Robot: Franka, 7 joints.
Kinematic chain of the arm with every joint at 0, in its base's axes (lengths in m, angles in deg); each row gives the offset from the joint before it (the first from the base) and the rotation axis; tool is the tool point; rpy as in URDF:
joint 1: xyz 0 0 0.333 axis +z
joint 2: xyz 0 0 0 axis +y
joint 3: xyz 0 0 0.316 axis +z
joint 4: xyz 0.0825 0 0 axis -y
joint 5: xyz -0.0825 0 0.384 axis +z
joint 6: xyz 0 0 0 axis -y
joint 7: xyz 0.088 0 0 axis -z
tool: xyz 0 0 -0.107 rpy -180 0 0
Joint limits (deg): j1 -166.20..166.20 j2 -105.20..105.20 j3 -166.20..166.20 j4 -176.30..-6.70 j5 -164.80..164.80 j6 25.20..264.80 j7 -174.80..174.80
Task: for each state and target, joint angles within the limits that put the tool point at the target. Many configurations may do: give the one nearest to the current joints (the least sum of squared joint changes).
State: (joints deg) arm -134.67 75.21 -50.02 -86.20 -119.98 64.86 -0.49
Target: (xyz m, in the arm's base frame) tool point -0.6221 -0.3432 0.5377
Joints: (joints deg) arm -116.54 58.11 -55.84 -69.63 -123.03 60.19 -0.49
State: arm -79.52 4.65 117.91 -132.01 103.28 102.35 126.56
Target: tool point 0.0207 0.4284 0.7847
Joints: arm -62.49 26.50 148.10 -111.92 105.26 93.34 126.56
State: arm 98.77 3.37 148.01 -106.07 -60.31 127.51 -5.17
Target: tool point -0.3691 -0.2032 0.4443
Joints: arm 77.78 30.38 141.32 -140.31 -54.23 106.08 -5.17
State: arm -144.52 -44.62 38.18 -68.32 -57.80 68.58 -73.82
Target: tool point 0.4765 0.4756 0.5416
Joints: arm -125.03 -102.62 37.94 -45.27 -61.62 52.48 -73.82
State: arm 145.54 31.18 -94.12 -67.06 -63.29 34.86 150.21
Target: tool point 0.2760 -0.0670 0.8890
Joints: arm 120.92 14.06 -130.46 -64.06 -67.28 28.70 150.21
